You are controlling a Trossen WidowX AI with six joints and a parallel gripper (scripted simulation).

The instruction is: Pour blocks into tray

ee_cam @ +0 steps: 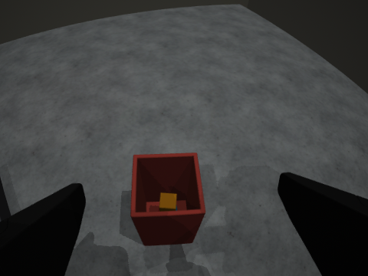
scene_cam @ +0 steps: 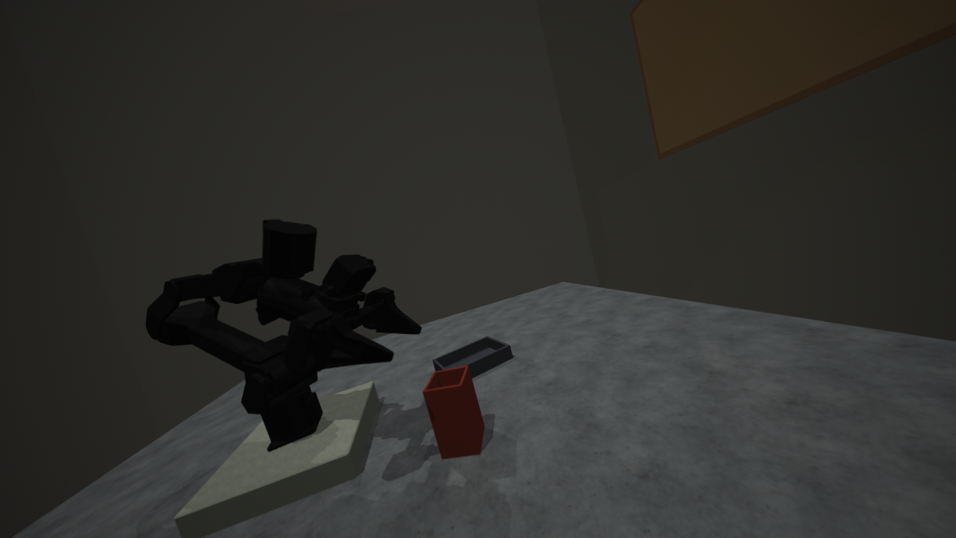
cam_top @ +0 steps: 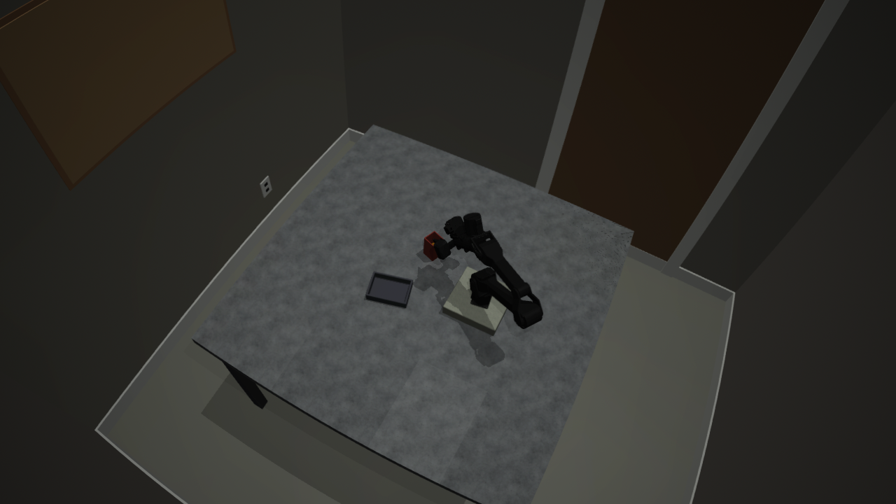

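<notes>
Now: gripper tip 40 mm short of the orange block, 10 mm to the left of it and 110 mm above it. The rest, counted from my gripper tip: red square cup (30 mm ahead, 10 mm to the right, 130 mm below).
</notes>
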